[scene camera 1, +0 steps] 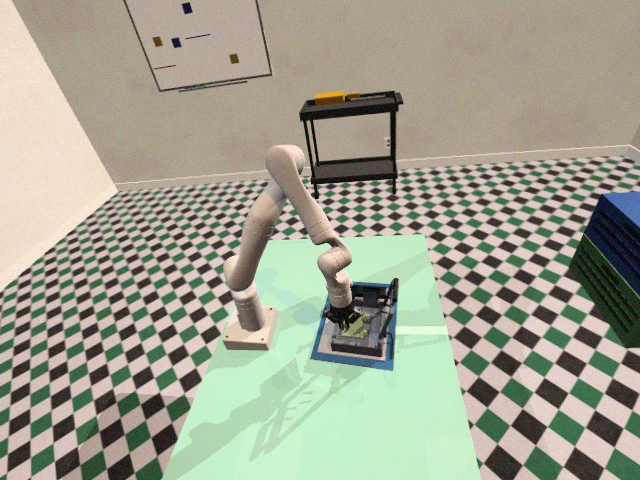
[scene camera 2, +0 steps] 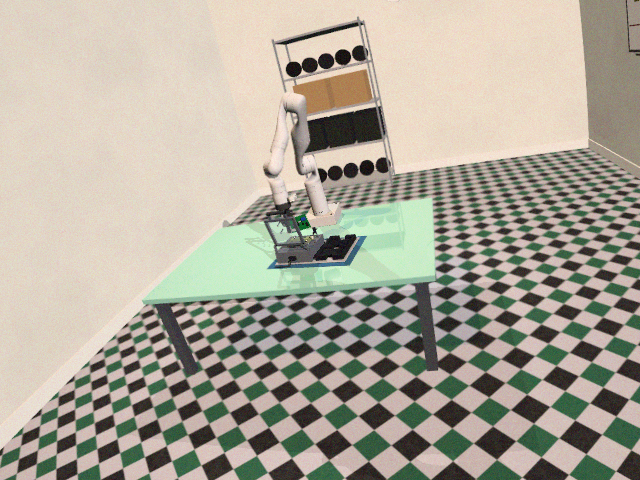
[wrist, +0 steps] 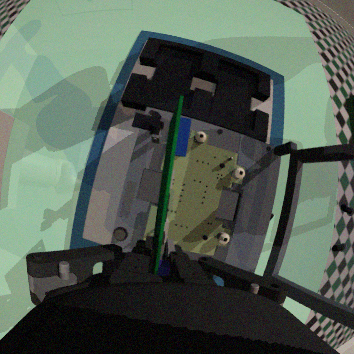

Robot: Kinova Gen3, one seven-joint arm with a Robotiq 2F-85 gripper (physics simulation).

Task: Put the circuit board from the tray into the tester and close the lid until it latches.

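Frame: origin at the arm's base, x right, y back, z down, level; millimetres.
Where they show: gripper, fingertip midpoint: (scene camera 1: 344,328) (scene camera 2: 290,232); arm's base, origin of the base link: (scene camera 1: 254,322) (scene camera 2: 321,212).
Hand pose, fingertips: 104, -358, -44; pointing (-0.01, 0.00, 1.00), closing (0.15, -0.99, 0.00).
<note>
Things, the pixels of their top centre, and the offset from my fingertips, as dx, dy, dz. "spot": a spot on its surface instead. Level surfaces: height alone.
- green circuit board, middle of its top: (wrist: 173,203) (scene camera 2: 295,215) -45, -7, -84
- tester's yellow-green plate, middle of its top: (wrist: 201,192) (scene camera 1: 356,320) (scene camera 2: 300,238) -48, -44, +20
- black tray, surface spot: (wrist: 170,67) spot: -239, -16, +84
- blue-edged mat, its level: dz +100
- pale green table, its level: dz +101
The green circuit board (scene camera 2: 301,222) (wrist: 170,185), with a blue part on one face, stands on edge in my gripper (scene camera 2: 283,217) (wrist: 157,247), which is shut on it. In the wrist view the board hangs over the left part of the tester's yellow-green plate (scene camera 1: 354,328) (wrist: 200,200); its height above the plate is hard to tell. The grey tester (scene camera 1: 356,348) (scene camera 2: 294,252) (wrist: 252,210) has white-topped posts around that plate. Its frame-like lid (scene camera 2: 270,233) (wrist: 285,215) stands open, on the right in the wrist view. The black tray (scene camera 2: 336,249) (wrist: 170,67) beside the tester holds no board.
Tester and tray stand on a blue-edged mat (scene camera 1: 382,363) (wrist: 278,110) on the pale green table (scene camera 1: 330,428) (scene camera 2: 217,279). The arm's base (scene camera 1: 247,339) (scene camera 2: 325,218) stands on the table near the mat. A black trolley (scene camera 1: 351,109) stands by the wall, away from the table.
</note>
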